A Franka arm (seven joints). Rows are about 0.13 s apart.
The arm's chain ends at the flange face. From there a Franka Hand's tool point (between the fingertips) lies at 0.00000 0.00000 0.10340 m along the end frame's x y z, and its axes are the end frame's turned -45 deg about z.
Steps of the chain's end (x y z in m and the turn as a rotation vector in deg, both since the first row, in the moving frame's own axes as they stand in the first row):
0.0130 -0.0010 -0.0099 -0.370 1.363 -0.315
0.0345 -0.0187 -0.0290 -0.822 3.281 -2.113
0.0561 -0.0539 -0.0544 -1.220 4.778 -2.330
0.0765 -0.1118 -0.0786 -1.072 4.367 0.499
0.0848 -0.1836 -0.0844 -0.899 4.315 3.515
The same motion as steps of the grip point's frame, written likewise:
0.0112 0.0107 -0.0099 -1.225 0.702 -0.315
0.0408 0.0163 -0.0292 -2.901 1.739 -2.113
0.0825 0.0091 -0.0548 -4.241 2.516 -2.330
0.1373 -0.0180 -0.0789 -3.846 2.330 0.499
0.1939 -0.0631 -0.0847 -3.687 2.415 3.515

